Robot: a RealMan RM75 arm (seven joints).
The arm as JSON. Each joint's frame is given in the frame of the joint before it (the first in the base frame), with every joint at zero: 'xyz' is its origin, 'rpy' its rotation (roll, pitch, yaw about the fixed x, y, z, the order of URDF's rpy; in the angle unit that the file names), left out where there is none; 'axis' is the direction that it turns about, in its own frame. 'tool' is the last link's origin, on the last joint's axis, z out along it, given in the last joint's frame.
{
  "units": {
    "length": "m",
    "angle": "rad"
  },
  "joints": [
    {
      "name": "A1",
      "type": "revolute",
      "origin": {
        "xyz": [
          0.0,
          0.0,
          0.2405
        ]
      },
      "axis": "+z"
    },
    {
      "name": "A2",
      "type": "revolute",
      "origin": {
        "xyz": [
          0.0,
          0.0,
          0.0
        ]
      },
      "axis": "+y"
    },
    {
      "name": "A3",
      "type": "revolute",
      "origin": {
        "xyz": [
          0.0,
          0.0,
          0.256
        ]
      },
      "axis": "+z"
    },
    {
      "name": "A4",
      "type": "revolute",
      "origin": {
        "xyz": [
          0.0,
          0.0,
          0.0
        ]
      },
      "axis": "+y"
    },
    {
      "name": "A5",
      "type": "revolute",
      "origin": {
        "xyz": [
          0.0,
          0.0,
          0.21
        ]
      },
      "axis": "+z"
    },
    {
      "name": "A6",
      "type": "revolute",
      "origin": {
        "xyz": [
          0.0,
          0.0,
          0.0
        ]
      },
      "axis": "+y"
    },
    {
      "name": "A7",
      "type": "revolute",
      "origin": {
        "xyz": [
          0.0,
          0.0,
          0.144
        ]
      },
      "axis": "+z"
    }
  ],
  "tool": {
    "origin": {
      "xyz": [
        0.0,
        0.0,
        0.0
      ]
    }
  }
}
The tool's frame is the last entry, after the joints.
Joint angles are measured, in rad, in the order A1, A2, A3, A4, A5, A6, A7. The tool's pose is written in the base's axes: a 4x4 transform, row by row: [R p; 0 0 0 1], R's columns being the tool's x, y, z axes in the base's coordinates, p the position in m. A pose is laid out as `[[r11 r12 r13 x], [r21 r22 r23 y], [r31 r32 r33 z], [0 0 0 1]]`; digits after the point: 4 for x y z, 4 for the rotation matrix.
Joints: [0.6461 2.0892 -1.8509 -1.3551 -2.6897 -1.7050 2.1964]
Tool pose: [[0.7008 0.0268 0.7128 0.1702], [0.0375 -0.9993 0.0007 0.2980], [0.7123 0.0262 -0.7014 -0.0589], [0 0 0 1]]
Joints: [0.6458 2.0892 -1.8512 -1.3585 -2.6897 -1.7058 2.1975]
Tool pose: [[0.7016 0.0283 0.7121 0.1696], [0.0379 -0.9993 0.0023 0.2979], [0.7116 0.0253 -0.7021 -0.0587], [0 0 0 1]]
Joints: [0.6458 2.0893 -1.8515 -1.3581 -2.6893 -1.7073 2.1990]
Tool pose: [[0.7010 0.0260 0.7127 0.1697], [0.0366 -0.9993 0.0005 0.2976], [0.7122 0.0257 -0.7015 -0.0587], [0 0 0 1]]
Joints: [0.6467 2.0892 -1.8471 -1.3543 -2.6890 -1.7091 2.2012]
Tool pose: [[0.7008 0.0189 0.7131 0.1704], [0.0297 -0.9996 -0.0026 0.2980], [0.7127 0.0230 -0.7011 -0.0583], [0 0 0 1]]
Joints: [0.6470 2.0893 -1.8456 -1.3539 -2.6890 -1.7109 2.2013]
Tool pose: [[0.7006 0.0171 0.7134 0.1705], [0.0284 -0.9996 -0.0040 0.2980], [0.7130 0.0230 -0.7008 -0.0580], [0 0 0 1]]
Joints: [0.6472 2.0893 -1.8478 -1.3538 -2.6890 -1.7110 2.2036]
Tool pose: [[0.6997 0.0166 0.7143 0.1705], [0.0280 -0.9996 -0.0043 0.2977], [0.7139 0.0230 -0.6999 -0.0583], [0 0 0 1]]
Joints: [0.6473 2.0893 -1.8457 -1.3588 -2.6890 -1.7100 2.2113]
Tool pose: [[0.7027 0.0150 0.7113 0.1692], [0.0208 -0.9998 0.0006 0.2983], [0.7112 0.0144 -0.7029 -0.0579], [0 0 0 1]]
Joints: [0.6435 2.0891 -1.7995 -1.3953 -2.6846 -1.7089 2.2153]
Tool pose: [[0.7347 0.0151 0.6783 0.1616], [-0.0079 -0.9995 0.0309 0.3042], [0.6784 -0.0281 -0.7342 -0.0509], [0 0 0 1]]
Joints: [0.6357 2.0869 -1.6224 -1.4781 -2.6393 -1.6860 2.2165]
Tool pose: [[0.8388 -0.0226 0.5439 0.1428], [-0.1100 -0.9856 0.1286 0.3256], [0.5332 -0.1677 -0.8292 -0.0242], [0 0 0 1]]
